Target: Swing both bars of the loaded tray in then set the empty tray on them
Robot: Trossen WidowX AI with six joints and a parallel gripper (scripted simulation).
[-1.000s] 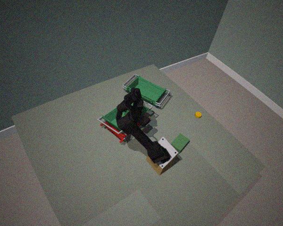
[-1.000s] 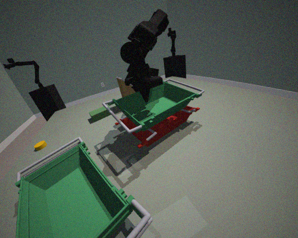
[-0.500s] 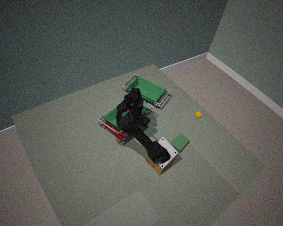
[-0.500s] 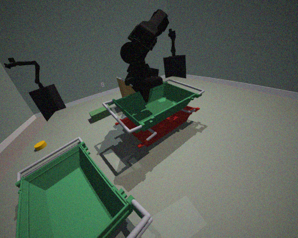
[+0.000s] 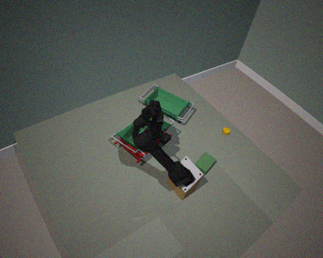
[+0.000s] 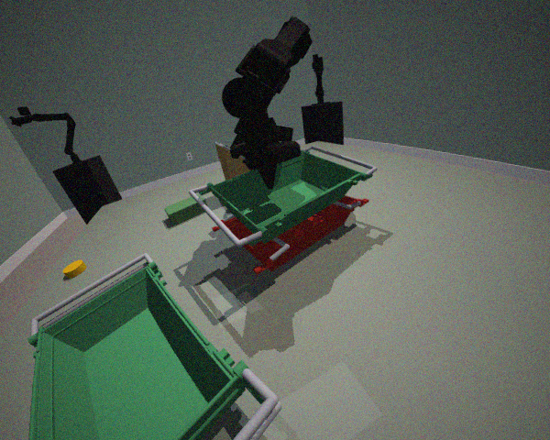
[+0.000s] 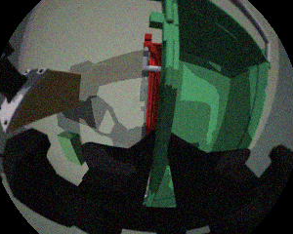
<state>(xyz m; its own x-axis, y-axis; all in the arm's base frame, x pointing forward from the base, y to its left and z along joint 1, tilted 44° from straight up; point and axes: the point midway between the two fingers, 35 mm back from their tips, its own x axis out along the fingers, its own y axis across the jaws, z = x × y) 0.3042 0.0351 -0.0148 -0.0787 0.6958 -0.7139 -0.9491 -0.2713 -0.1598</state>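
Right now my gripper tip is 7 cm short of the green tray, 2 cm to the right of it and 2 cm below it. Round my gripper tip: yellow disc (54 cm to the right, 9 cm below, 9 cm behind); flat green block (23 cm to the right, 23 cm behind, 8 cm below).
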